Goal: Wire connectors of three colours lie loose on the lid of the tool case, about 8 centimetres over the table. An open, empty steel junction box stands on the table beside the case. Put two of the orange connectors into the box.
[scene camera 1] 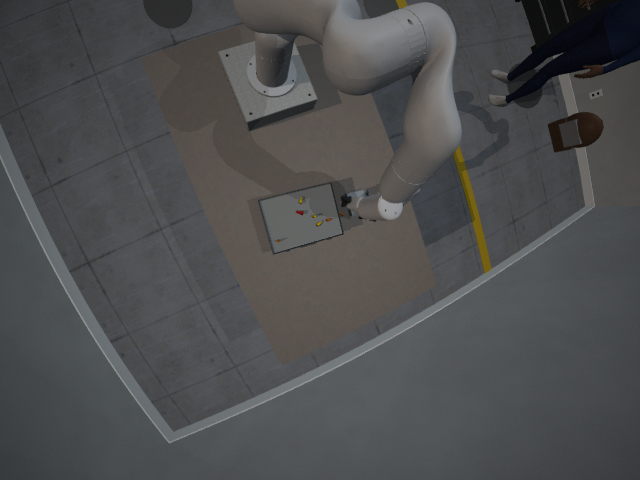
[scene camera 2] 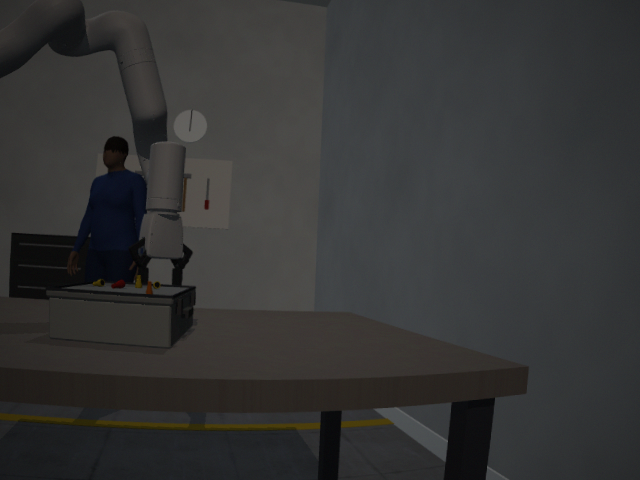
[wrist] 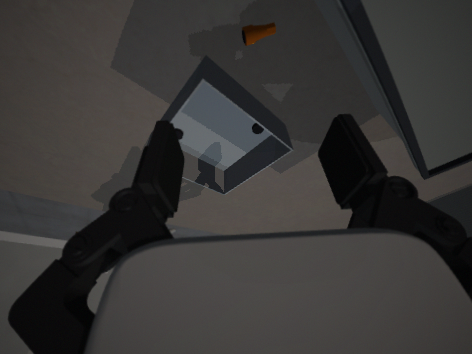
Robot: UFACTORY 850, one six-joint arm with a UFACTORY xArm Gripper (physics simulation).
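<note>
My gripper [scene camera 2: 161, 279] [wrist: 252, 137] is open and empty, above the junction box beside the case. The open steel junction box [wrist: 245, 100] shows no connector inside; the left finger hides part of it. One orange connector [scene camera 1: 341, 214] [wrist: 259, 33] lies on its side on the table between box and tool case [scene camera 1: 289, 227] [scene camera 2: 111, 317] [wrist: 425, 75]. On the lid, one orange connector [scene camera 1: 328, 219] lies near the box-side edge and another orange connector [scene camera 1: 279, 240] [scene camera 2: 149, 288] near the far corner. The box is mostly hidden under the arm in scene camera 1.
A red connector [scene camera 1: 299, 212] [scene camera 2: 118, 284] and three yellow ones, including one yellow connector [scene camera 1: 301, 199] [scene camera 2: 98, 282], lie on the lid. The case's raised edge stands right of the box in the wrist view. The table [scene camera 1: 330, 294] [scene camera 2: 310, 351] [wrist: 50, 100] extends around the case.
</note>
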